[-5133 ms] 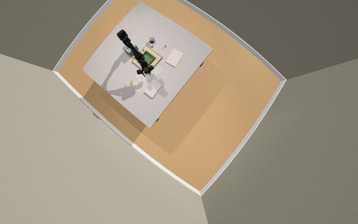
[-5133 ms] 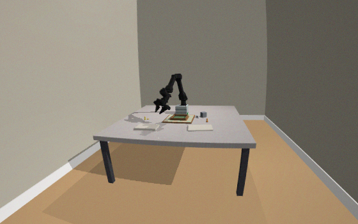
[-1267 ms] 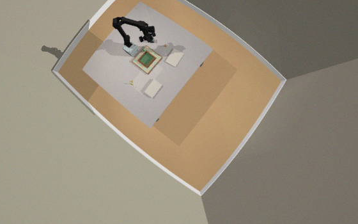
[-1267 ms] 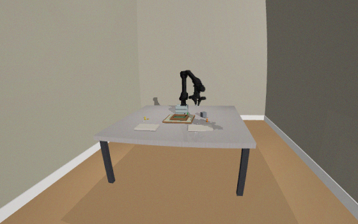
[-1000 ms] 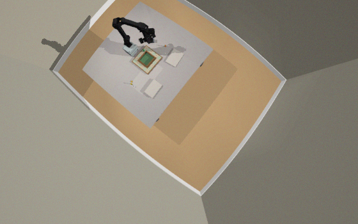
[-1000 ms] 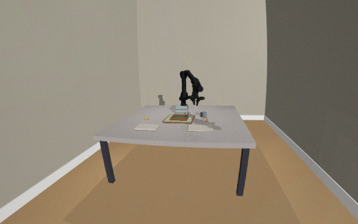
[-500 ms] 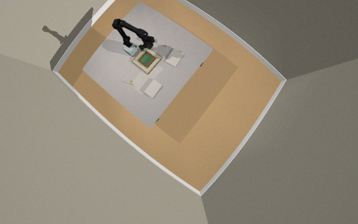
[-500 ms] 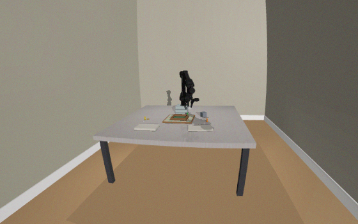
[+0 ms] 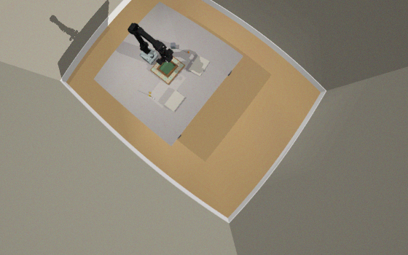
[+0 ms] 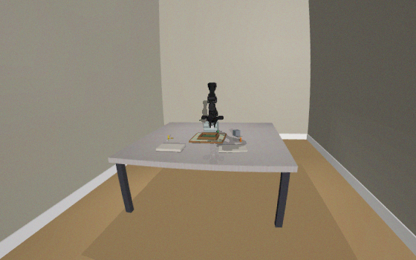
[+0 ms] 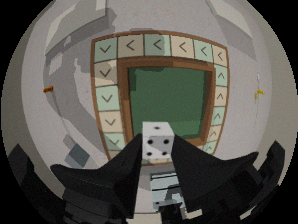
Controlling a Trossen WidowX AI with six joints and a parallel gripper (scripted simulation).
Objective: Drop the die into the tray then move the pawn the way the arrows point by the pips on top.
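Now: gripper tip 110 mm past the green pawn, 70 mm above it and 30 mm to the right of it. Round my gripper tip: grey block (200 mm to the left, 120 mm behind, 80 mm below); then white die (right at my gripper tip); then green dice tray (90 mm below, 40 mm to the right).
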